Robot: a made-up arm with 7 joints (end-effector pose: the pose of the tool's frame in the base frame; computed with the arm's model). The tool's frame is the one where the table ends. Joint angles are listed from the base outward.
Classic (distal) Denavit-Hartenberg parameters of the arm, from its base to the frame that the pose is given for. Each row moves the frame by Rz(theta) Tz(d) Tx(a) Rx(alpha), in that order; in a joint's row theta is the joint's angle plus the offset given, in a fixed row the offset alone. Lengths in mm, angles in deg.
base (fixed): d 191; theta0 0; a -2; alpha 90
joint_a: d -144; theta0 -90; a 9; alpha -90
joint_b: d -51; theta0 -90; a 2; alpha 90
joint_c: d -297; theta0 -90; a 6; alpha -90
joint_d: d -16; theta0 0; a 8; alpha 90
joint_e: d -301; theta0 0; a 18; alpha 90
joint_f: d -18; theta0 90; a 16; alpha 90
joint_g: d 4; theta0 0; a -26; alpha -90
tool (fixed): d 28; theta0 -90; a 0; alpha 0
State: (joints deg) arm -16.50 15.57 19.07 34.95 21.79 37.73 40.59
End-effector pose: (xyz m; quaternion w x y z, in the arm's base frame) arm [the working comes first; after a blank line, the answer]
Working (the frame after each row of the table, in the pose's form):
after base (fixed): -0.0020 0.0000 0.1910 0.7071 0.7071 0.0000 0.0000
after joint_a: -0.0046 0.1440 0.1824 0.5983 0.0000 0.8013 0.0000
after joint_b: -0.0536 0.1421 0.1963 0.6796 -0.0057 0.1953 -0.7071
after joint_c: -0.1405 0.2199 -0.0769 0.0179 -0.1847 0.7962 -0.5759
after joint_d: -0.1517 0.2336 -0.0745 0.0899 0.1788 0.1916 -0.9609
after joint_e: -0.0724 0.3463 -0.3427 0.0411 0.3406 -0.5460 -0.7643
after joint_f: -0.0586 0.3310 -0.3303 0.7385 0.2574 -0.5983 0.1743
after joint_g: -0.0567 0.3160 -0.3518 0.4711 -0.4231 -0.7566 -0.1632

-0.0727 0.3340 -0.3659 0.2177 0.2359 -0.8342 -0.4485
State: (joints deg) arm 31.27 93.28 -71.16 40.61 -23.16 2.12 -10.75
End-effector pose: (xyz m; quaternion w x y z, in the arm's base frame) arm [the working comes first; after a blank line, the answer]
Working (the frame after each row of the table, in the pose's form):
after base (fixed): -0.0020 0.0000 0.1910 0.7071 0.7071 0.0000 0.0000
after joint_a: 0.0027 0.1440 0.1833 0.8715 0.0000 0.4904 0.0000
after joint_b: -0.0399 0.1441 0.1551 0.6061 0.6259 0.3642 -0.3290
after joint_c: -0.0533 0.4403 0.1735 0.3410 0.0223 -0.9396 -0.0179
after joint_d: -0.0478 0.4449 0.1899 0.4463 0.0148 -0.5568 0.7004
after joint_e: 0.0901 0.6936 0.0897 0.3193 0.4978 0.0382 0.8054
after joint_f: 0.0678 0.6852 0.0863 0.5171 -0.0103 -0.3231 -0.7925
after joint_g: 0.0824 0.7068 0.0829 0.3257 -0.2974 0.3641 -0.8203

0.1027 0.6955 0.0985 0.3497 0.4677 -0.0471 0.8104
